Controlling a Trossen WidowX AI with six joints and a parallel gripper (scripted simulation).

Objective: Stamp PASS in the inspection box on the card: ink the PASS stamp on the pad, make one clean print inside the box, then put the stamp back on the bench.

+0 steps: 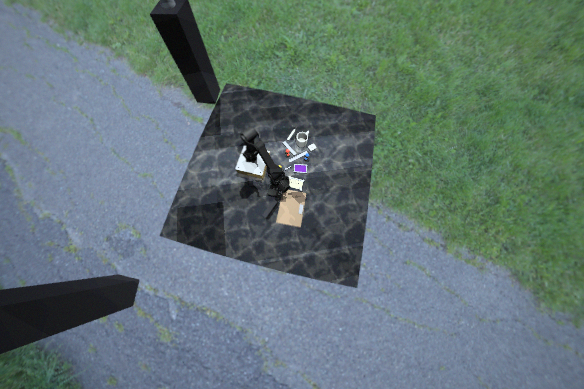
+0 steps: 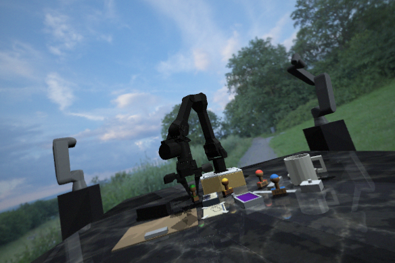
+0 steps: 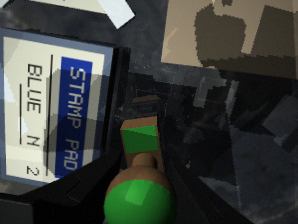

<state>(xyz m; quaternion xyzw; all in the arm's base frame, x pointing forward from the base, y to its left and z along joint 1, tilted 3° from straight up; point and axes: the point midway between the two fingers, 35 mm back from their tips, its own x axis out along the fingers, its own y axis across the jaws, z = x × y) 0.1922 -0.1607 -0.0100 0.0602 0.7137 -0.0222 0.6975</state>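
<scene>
Now: gripper tip 150 mm short of the purple ink pad, 150 mm to the right of it and 30 mm above it. From my gripper tip the other things lie so: pale card: 130 mm ahead, 40 mm to the left, 30 mm below; yellow-knobbed stamp: 10 mm ahead, 130 mm to the left, 10 mm below; green-knobbed stamp: right at my gripper tip.
</scene>
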